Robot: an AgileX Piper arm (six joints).
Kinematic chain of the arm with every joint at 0, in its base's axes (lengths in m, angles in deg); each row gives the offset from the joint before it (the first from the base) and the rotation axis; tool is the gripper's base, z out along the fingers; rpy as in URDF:
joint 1: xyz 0 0 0.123 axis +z
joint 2: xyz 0 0 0 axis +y
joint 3: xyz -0.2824 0 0.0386 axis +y
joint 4: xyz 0.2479 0 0.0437 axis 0.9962 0 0.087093
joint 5: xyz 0 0 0 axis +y
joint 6: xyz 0.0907 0 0.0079 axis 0.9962 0 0.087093
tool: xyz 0 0 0 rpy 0 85 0
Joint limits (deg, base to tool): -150..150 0..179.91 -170..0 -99.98..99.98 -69.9..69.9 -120..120
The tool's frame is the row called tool.
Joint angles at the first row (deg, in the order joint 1, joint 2, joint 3, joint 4, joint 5, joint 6):
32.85 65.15 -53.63 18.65 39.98 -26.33
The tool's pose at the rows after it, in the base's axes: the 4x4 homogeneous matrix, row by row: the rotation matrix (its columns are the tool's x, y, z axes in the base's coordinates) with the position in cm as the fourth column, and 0 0 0 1 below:
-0.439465 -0.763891 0.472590 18.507; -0.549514 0.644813 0.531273 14.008; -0.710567 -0.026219 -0.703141 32.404; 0 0 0 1
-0.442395 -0.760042 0.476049 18.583; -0.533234 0.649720 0.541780 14.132; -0.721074 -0.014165 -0.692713 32.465; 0 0 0 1
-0.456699 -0.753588 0.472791 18.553; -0.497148 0.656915 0.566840 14.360; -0.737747 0.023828 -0.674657 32.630; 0 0 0 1
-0.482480 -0.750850 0.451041 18.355; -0.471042 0.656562 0.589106 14.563; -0.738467 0.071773 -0.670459 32.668; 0 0 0 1
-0.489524 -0.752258 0.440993 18.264; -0.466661 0.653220 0.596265 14.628; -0.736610 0.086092 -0.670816 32.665; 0 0 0 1
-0.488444 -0.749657 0.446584 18.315; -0.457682 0.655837 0.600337 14.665; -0.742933 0.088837 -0.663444 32.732; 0 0 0 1
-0.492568 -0.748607 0.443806 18.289; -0.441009 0.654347 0.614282 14.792; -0.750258 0.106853 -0.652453 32.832; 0 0 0 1
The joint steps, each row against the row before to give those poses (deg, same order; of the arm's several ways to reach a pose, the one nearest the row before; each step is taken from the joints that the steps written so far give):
0.00 0.24 0.00 -1.55 0.27 -0.03
0.00 0.12 0.00 0.94 -0.76 0.00
0.00 0.00 0.00 2.54 -0.78 0.00
0.00 0.00 0.00 2.69 0.60 0.00
-0.01 0.00 0.00 0.91 0.41 -0.23
0.00 0.00 0.00 0.34 -0.54 0.00
0.00 -0.01 0.00 1.53 -0.35 -0.43

